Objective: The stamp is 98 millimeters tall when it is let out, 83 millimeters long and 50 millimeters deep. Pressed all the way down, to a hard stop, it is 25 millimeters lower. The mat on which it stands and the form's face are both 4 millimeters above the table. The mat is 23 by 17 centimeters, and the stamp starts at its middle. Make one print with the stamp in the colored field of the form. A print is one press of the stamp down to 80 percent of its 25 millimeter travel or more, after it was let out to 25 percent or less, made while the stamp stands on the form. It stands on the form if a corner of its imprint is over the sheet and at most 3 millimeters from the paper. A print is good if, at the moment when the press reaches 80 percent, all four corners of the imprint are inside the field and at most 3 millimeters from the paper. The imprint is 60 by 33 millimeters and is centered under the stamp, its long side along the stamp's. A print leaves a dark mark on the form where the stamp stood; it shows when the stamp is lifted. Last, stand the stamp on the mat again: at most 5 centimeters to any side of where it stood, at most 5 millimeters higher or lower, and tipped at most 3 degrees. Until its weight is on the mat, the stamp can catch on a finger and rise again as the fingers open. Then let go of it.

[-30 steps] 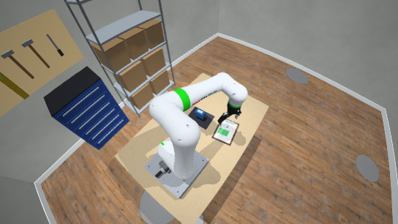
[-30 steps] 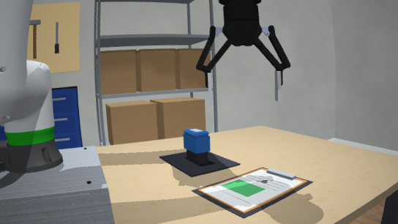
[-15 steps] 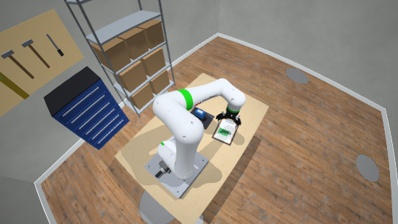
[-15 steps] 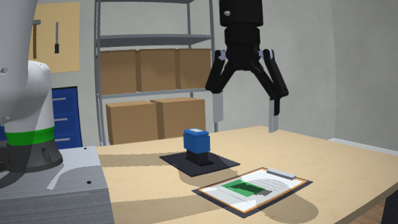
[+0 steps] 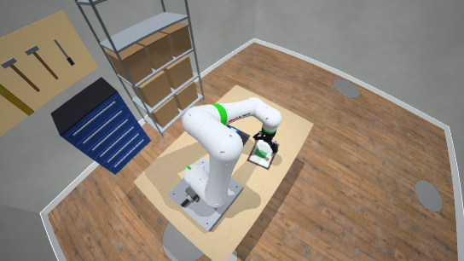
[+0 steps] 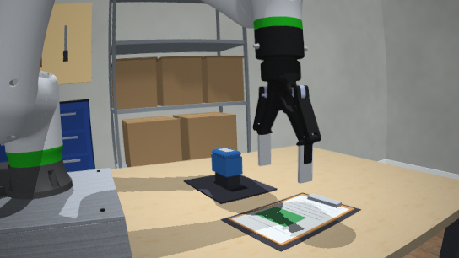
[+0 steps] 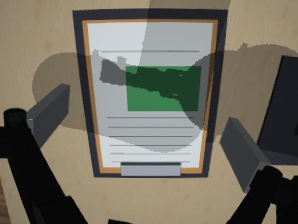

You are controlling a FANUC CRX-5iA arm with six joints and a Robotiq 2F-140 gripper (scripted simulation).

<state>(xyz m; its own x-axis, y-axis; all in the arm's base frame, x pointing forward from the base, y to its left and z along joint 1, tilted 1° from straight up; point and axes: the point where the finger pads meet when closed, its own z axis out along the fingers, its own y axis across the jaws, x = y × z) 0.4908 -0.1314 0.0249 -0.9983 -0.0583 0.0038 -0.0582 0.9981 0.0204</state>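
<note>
Now: the blue stamp 280 mm to the left of my hand, 60 mm below it and 20 mm behind it. From my hand the other things lie so: dark mat 280 mm to the left, 110 mm below, 20 mm behind; form 110 mm below, 50 mm ahead, 20 mm to the left.
</note>
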